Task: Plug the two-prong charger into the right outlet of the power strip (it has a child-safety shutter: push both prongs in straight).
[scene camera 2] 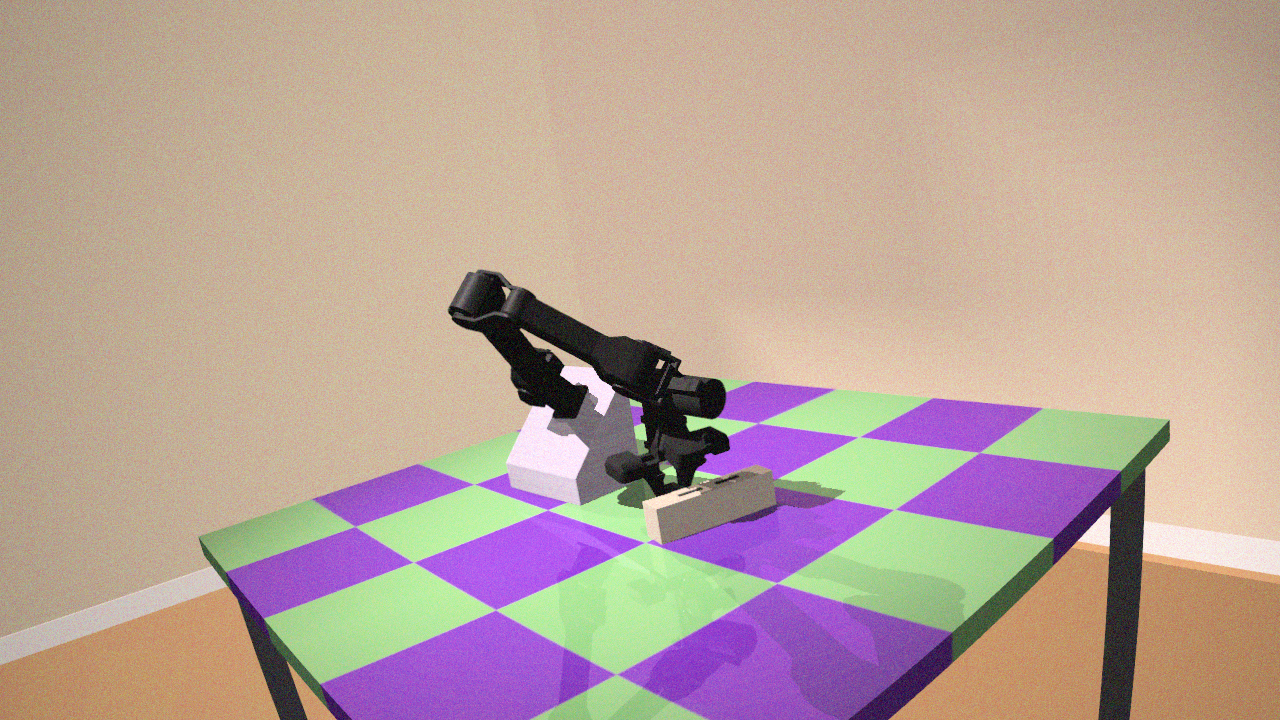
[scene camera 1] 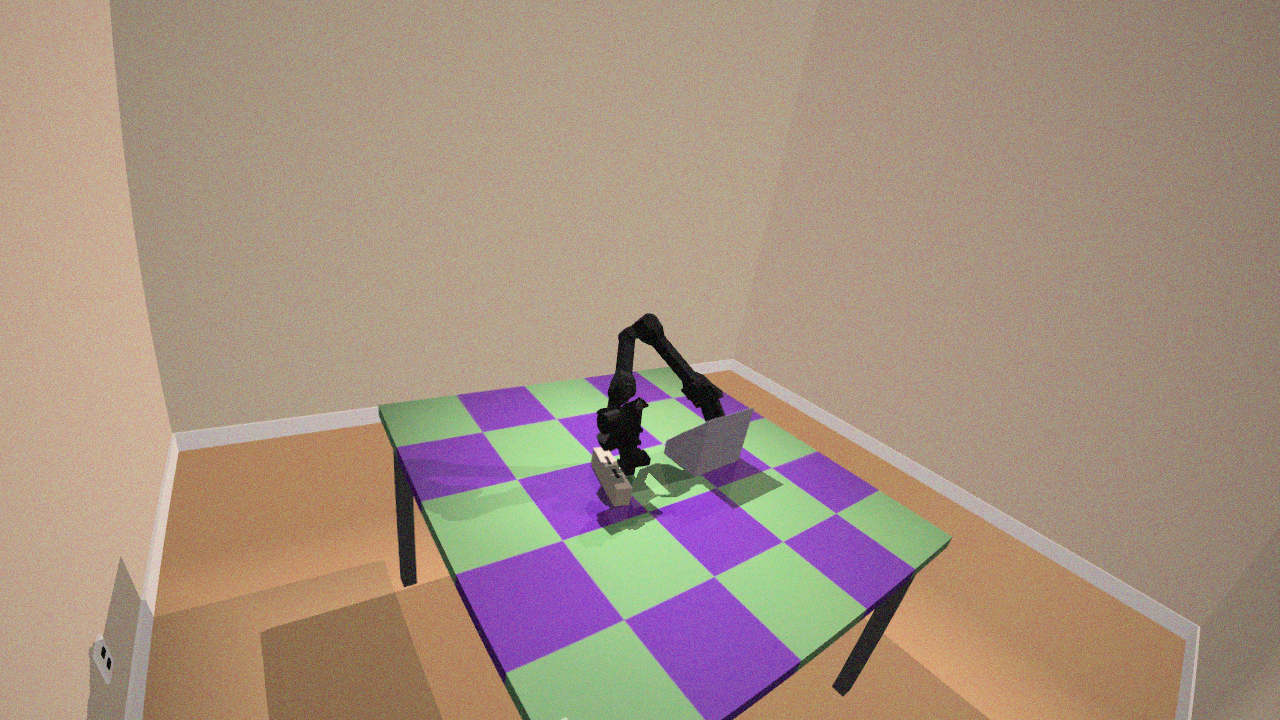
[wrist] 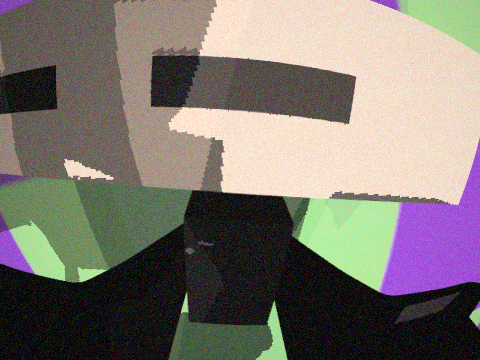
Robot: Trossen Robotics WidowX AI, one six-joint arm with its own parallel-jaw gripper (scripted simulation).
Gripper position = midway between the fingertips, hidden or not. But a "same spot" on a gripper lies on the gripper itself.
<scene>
my gripper: scene camera 2; scene camera 1 625,469; wrist
same spot on my gripper: (scene camera 2: 653,475) = (wrist: 450,314)
</scene>
